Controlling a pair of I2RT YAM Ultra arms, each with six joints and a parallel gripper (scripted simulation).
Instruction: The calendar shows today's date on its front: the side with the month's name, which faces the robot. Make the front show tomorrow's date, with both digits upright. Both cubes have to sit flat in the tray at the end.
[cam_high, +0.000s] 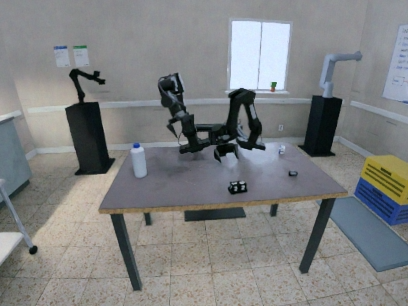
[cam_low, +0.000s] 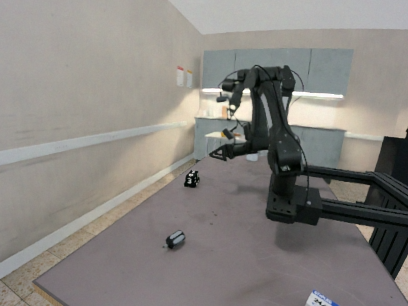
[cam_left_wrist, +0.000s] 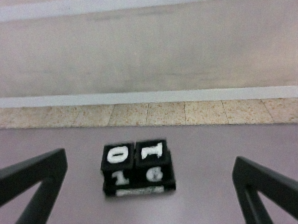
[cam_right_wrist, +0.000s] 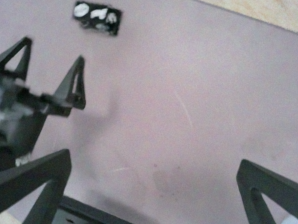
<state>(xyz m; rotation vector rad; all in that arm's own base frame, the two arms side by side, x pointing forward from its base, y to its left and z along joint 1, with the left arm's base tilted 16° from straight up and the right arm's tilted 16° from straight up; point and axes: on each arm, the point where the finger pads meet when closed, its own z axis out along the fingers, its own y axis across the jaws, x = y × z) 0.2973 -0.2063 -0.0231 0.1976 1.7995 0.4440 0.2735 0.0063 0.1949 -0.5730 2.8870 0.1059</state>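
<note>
The black cube is 12 cm below my left hand, 9 cm ahead of it and 1 cm to the left of it. The rest, counted from my left hand: black tray: 14 cm below, 9 cm ahead, 4 cm to the left; blue box: 50 cm to the left, 37 cm behind, 13 cm below.
</note>
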